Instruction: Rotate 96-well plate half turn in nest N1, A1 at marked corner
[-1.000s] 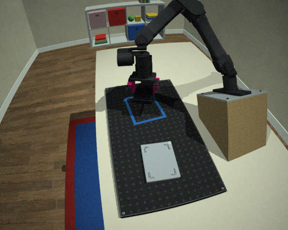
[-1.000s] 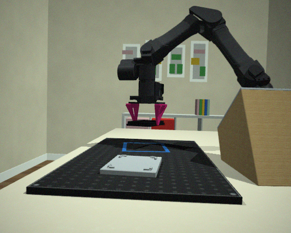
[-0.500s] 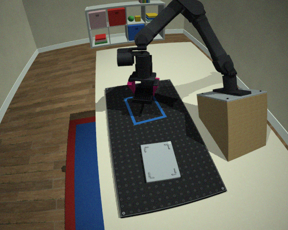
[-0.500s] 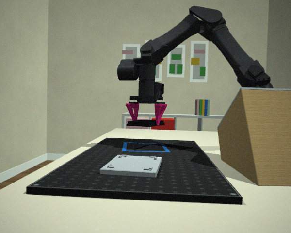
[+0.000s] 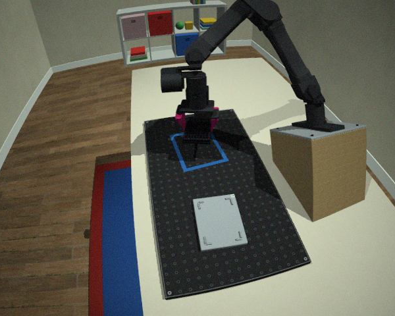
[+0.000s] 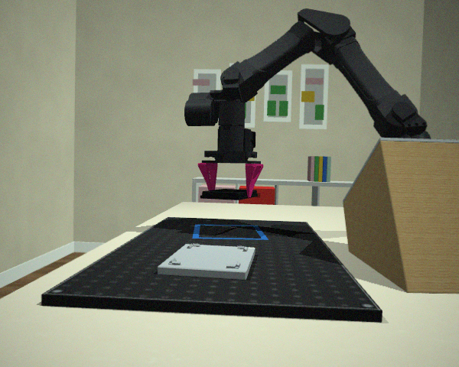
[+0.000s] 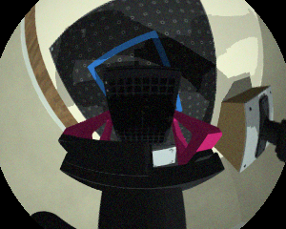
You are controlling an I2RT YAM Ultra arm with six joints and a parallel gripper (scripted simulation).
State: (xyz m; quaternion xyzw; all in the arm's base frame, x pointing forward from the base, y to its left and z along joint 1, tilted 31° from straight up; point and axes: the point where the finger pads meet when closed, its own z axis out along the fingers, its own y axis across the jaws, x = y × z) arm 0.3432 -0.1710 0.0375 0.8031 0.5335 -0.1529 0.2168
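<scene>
The grey plate nest N1 is 30 cm to the left of my hand, 8 cm below it and 3 cm ahead of it. Also, from my hand: black 96-well plate (right at my hand).
</scene>
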